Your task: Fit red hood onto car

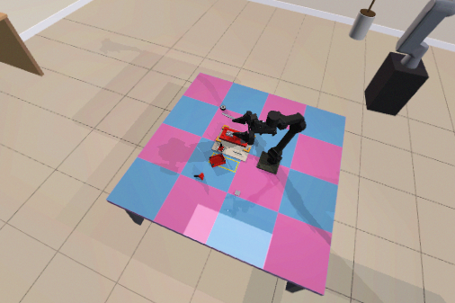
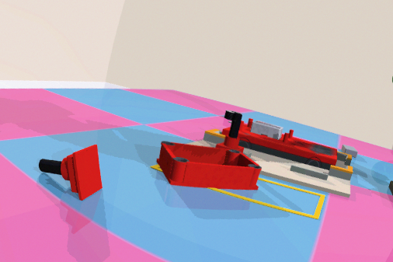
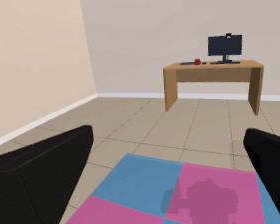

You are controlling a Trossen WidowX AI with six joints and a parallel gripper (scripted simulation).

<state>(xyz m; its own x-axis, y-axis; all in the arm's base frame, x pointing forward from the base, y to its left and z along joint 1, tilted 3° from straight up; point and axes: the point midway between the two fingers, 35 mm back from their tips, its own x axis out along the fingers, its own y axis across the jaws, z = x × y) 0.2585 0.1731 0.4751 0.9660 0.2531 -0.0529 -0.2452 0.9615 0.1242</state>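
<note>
My gripper tip is 90 mm short of the red hood, 80 mm to the left of it and 480 mm above it. Also, from my gripper tip: grey jig: 20 mm ahead, 270 mm to the right, 480 mm below; grey engine block: 60 mm ahead, 300 mm to the right, 470 mm below.
</note>
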